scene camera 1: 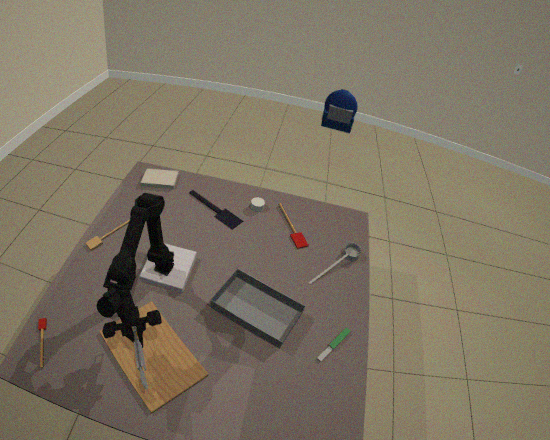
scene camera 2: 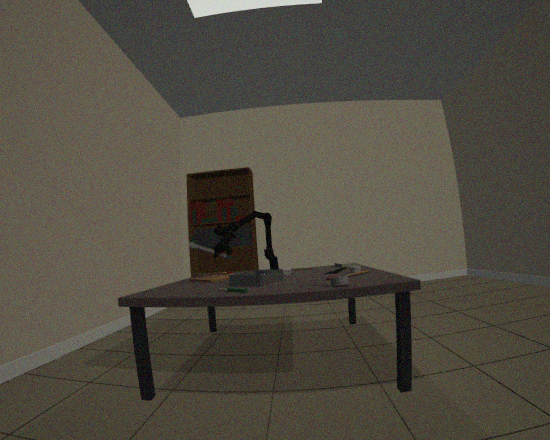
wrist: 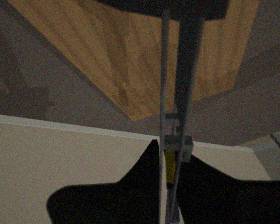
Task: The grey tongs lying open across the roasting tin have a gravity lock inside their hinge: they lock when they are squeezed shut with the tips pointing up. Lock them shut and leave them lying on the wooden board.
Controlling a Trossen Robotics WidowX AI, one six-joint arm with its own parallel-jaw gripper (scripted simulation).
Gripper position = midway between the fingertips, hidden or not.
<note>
In view: the gripper (scene camera 1: 141,347), a wooden board (scene camera 1: 171,369) and a roasting tin (scene camera 1: 269,314).
The gripper also shows in the wrist view (wrist: 160,144). The wooden board shows as well in the wrist view (wrist: 120,54). The roasting tin is seen too in scene camera 2 (scene camera 2: 258,277).
</note>
